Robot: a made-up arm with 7 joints. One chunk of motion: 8 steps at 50 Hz.
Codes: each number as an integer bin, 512 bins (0 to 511) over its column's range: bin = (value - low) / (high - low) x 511, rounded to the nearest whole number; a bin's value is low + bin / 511 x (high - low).
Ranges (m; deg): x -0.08..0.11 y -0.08..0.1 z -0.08..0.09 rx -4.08..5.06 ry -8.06..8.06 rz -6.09..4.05
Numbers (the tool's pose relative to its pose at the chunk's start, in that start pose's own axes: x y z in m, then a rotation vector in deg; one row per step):
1: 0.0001 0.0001 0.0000 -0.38 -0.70 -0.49
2: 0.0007 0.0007 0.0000 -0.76 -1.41 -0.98
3: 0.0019 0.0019 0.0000 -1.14 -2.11 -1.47
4: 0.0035 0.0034 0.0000 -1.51 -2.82 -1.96
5: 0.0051 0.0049 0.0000 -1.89 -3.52 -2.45
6: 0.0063 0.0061 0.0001 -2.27 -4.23 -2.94
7: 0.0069 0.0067 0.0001 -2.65 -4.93 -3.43
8: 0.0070 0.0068 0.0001 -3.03 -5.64 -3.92
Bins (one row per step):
1: 215 227 240 207 233 282
2: 217 229 240 186 211 258
3: 220 233 240 164 189 233
4: 225 237 240 144 166 208
5: 229 241 240 122 144 183
6: 232 244 241 101 121 159
7: 234 246 241 80 99 134
8: 234 246 241 59 77 109

